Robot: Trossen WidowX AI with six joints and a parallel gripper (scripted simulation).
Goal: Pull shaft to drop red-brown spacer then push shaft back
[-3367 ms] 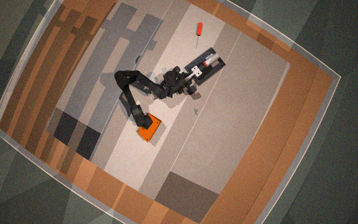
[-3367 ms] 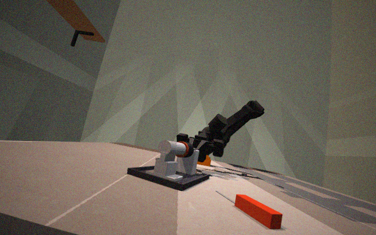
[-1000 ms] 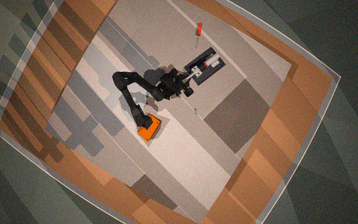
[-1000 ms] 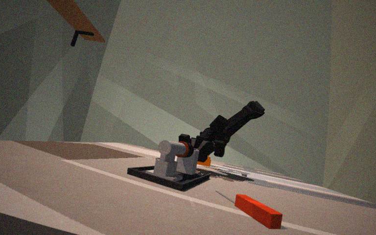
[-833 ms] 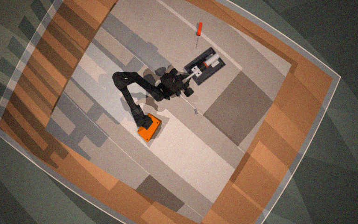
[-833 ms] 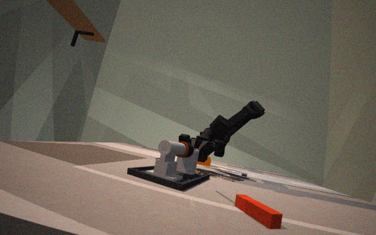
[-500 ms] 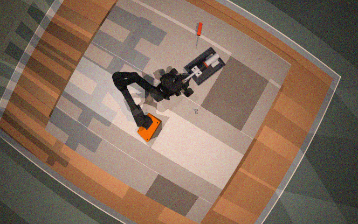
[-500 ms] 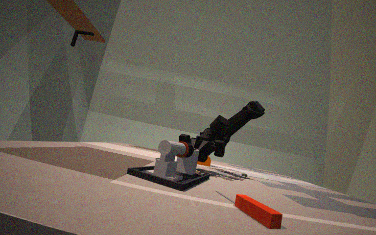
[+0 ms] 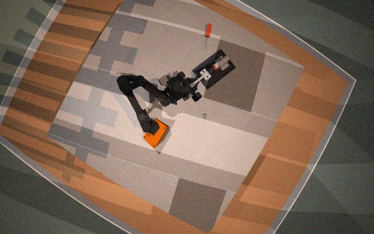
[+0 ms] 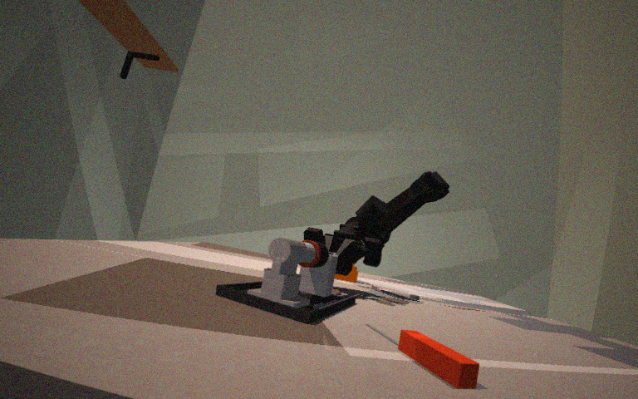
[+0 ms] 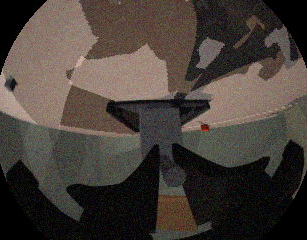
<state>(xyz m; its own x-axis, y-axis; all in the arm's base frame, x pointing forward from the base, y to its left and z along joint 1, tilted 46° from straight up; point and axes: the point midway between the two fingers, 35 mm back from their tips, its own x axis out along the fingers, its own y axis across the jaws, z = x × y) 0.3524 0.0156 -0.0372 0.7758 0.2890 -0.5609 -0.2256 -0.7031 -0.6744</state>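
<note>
My gripper tip is 60 mm short of the light shaft, 20 mm to the left of it and 20 mm below it. Round my gripper tip: small grey piece: 170 mm to the right, 140 mm behind, 60 mm below; dark spacer: 100 mm ahead, 20 mm to the right, 20 mm above; red-brown spacer: 110 mm ahead, 30 mm to the right, 20 mm above.
</note>
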